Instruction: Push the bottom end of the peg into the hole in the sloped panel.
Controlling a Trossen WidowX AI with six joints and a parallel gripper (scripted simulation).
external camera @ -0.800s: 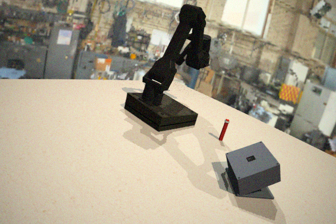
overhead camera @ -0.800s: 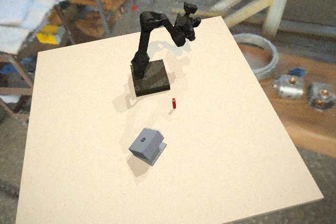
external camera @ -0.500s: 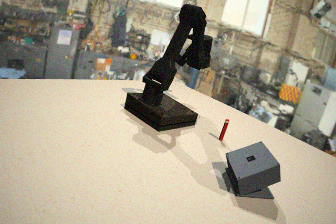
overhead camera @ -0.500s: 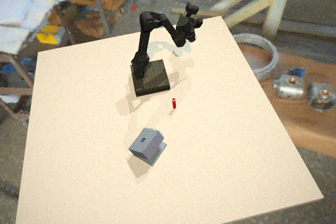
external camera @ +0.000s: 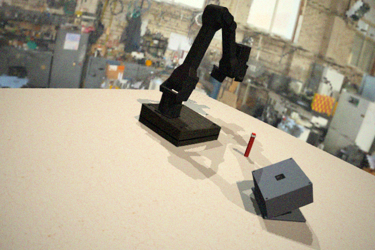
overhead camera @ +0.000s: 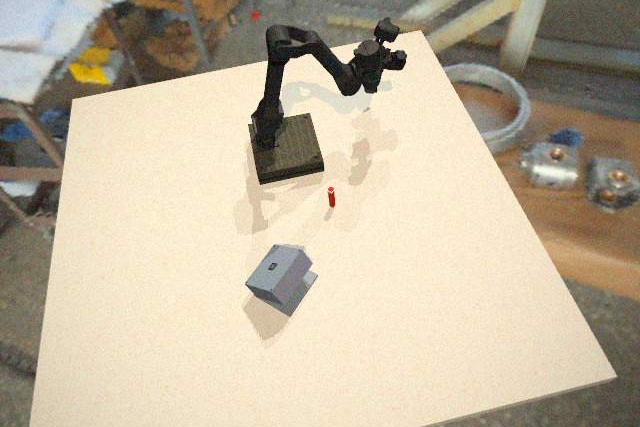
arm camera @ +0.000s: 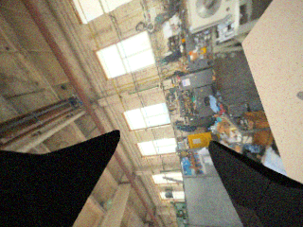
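The red square peg lies 350 mm ahead of my gripper tip, 330 mm to the right of it and 200 mm below it. Round my gripper tip: grey foot plate: 530 mm ahead, 540 mm to the right, 260 mm below; grey sloped panel: 520 mm ahead, 550 mm to the right, 200 mm below.
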